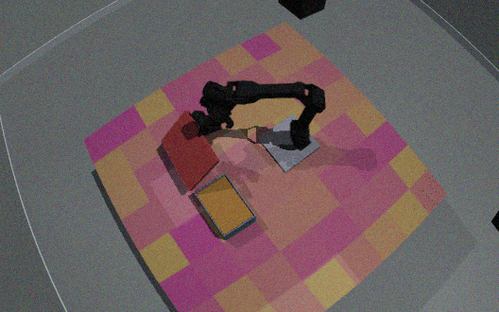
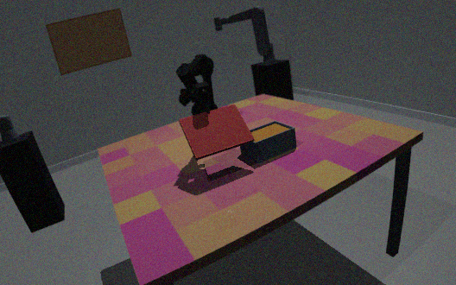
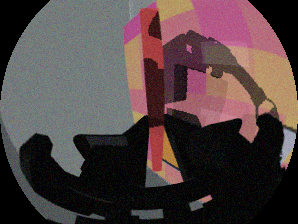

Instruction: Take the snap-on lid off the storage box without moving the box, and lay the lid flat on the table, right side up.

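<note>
My gripper tip is now 7 cm short of the red lid, 1 cm to the left of it and 5 cm above it. The rest, counted from my gripper tip: dark blue storage box: 6 cm ahead, 23 cm to the left, 19 cm below.
</note>
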